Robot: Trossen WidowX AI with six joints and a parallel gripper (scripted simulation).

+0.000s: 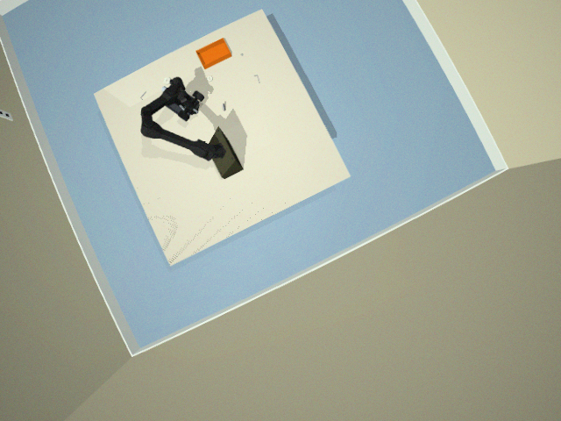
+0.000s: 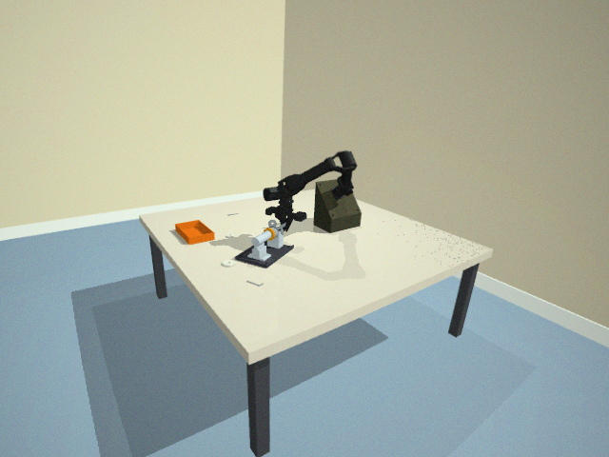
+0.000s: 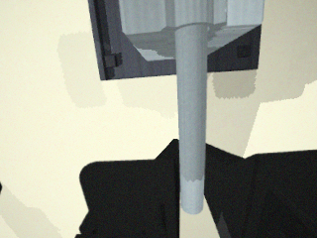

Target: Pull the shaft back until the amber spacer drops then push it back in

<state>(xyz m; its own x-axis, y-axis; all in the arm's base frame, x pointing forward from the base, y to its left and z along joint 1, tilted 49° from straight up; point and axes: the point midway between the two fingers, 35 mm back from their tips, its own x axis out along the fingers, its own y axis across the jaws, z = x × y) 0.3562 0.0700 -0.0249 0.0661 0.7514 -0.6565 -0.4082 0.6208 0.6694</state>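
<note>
Right now my gripper tip is 70 mm short of the pale grey shaft, 30 mm to the right of it and 30 mm below it. Also, from my gripper tip: amber spacer: 130 mm ahead, 60 mm to the left, 30 mm above; orange tray: 320 mm ahead, 290 mm to the right, 40 mm below.
</note>
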